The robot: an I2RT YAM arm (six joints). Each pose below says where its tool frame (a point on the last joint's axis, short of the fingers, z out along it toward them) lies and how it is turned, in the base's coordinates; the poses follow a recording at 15 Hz.
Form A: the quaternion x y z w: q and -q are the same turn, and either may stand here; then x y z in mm.
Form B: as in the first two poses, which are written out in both.
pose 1, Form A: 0.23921 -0.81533 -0.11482 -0.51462 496.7 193.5 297.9
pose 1, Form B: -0.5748 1.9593 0.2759 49.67 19.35 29.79
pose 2, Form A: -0.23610 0.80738 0.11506 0.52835 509.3 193.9 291.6
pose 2, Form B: -0.5640 1.9288 0.2749 50.93 19.39 29.16
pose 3, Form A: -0.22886 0.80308 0.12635 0.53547 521.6 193.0 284.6
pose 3, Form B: -0.5451 1.9127 0.3009 52.16 19.30 28.46
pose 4, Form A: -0.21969 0.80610 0.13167 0.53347 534.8 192.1 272.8
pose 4, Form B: -0.5237 1.9215 0.3139 53.48 19.21 27.28
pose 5, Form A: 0.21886 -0.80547 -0.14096 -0.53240 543.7 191.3 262.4
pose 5, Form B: -0.5219 1.9209 0.3362 54.37 19.13 26.24
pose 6, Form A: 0.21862 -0.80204 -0.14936 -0.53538 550.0 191.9 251.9
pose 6, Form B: -0.5207 1.9103 0.3557 55.00 19.19 25.19
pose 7, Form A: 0.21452 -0.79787 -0.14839 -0.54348 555.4 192.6 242.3
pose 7, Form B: -0.5092 1.8938 0.3522 55.54 19.26 24.23
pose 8, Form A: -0.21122 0.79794 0.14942 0.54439 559.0 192.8 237.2
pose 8, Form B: -0.5012 1.8932 0.3545 55.90 19.28 23.72
